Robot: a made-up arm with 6 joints.
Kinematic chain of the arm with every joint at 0, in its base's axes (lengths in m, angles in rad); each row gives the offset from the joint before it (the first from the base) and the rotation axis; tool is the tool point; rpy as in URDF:
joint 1: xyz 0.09 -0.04 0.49 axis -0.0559 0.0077 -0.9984
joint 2: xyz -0.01 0 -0.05 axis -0.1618 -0.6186 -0.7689
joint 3: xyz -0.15 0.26 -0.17 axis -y
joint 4: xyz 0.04 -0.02 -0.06 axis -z
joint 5: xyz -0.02 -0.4 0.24 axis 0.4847 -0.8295 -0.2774
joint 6: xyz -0.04 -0.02 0 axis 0.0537 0.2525 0.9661
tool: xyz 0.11 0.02 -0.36 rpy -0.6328 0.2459 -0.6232
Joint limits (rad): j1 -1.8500..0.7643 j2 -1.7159..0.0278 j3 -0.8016..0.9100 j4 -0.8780..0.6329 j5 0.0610..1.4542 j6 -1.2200..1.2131
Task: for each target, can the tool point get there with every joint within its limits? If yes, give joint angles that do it. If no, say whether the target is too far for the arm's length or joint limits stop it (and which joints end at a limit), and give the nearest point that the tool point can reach.
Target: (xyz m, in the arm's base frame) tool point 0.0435 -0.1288 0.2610
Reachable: yes | joints 0.4173 -1.4721 0.6870 0.3501 0.6568 -0.0186
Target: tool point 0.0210 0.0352 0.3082
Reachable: yes | joints -1.3754 -1.4088 0.6454 -0.0919 0.6950 -0.1303
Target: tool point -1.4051 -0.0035 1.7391
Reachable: no: too far | nearest point -0.2364 -0.0191 0.7573 | short by 1.526 m
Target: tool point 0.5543 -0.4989 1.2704
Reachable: no: joint limits stop it (at a limit: joint 1, joint 2, joint 5, joint 6) | nearest point 0.3459 -0.1200 0.7481 | short by 0.678 m
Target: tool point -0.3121 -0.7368 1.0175
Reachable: no: joint limits stop it (at a limit: joint 4, joint 5, joint 6) | nearest point -0.1467 -0.4321 0.6154 | short by 0.531 m
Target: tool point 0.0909 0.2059 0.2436
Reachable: yes | joints -1.0611 -0.6982 0.4492 -0.5836 0.3190 -0.6732
